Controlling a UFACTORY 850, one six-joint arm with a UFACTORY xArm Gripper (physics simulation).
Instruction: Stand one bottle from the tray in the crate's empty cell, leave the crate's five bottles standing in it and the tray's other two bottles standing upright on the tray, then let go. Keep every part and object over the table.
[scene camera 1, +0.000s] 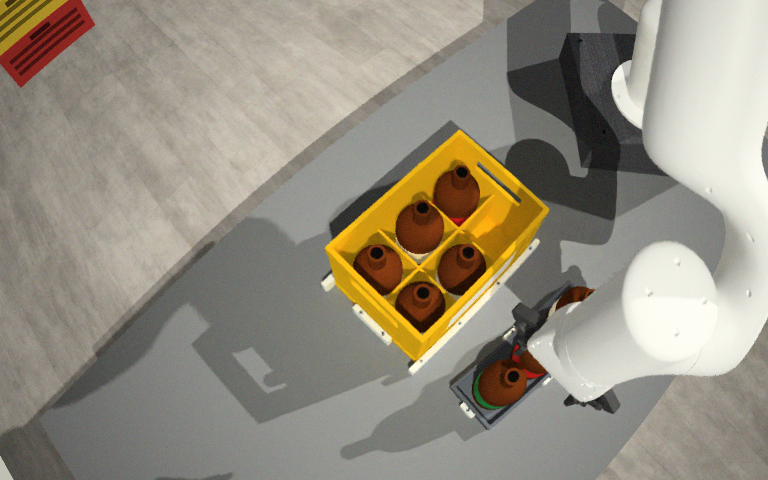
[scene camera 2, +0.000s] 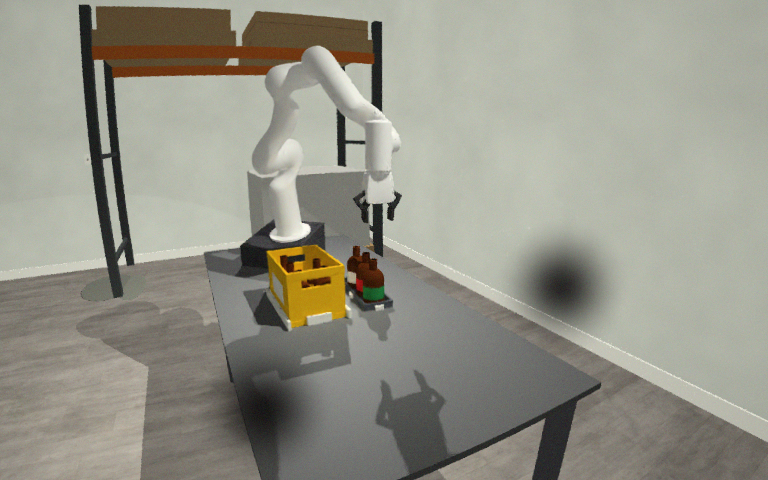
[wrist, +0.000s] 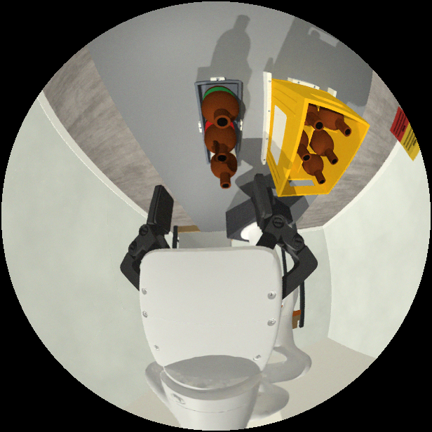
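The yellow crate (scene camera 1: 396, 198) (scene camera 2: 317, 305) (wrist: 292, 130) holds five standing brown bottles. Its empty cell (scene camera 1: 501, 226) is at the corner near the robot base, on the tray side. The dark grey tray (scene camera 1: 465, 386) (scene camera 2: 370, 306) (wrist: 198, 100) bears three upright brown bottles in a row: green-label bottle (scene camera 1: 501, 384) (scene camera 2: 373, 280) (wrist: 220, 106) at one end, red-label bottle (scene camera 1: 529, 362) (scene camera 2: 360, 283) (wrist: 220, 140) in the middle, white-label bottle (scene camera 1: 574, 298) (scene camera 2: 352, 271) (wrist: 223, 167) nearest the base. My gripper (scene camera 1: 560, 362) (scene camera 2: 377, 218) (wrist: 208, 186) is open and empty, pointing down well above the bottle tops. The arm partly hides two tray bottles in scene camera 1.
White stops (scene camera 1: 370, 324) (scene camera 2: 318, 318) stand around the crate, and small ones (scene camera 1: 467, 409) (scene camera 2: 379, 307) hold the tray. The crate stands close beside the tray. The arm's dark base block (scene camera 1: 600, 96) (scene camera 2: 254, 251) is at the table's far end. A tall rack (scene camera 2: 94, 169) stands behind.
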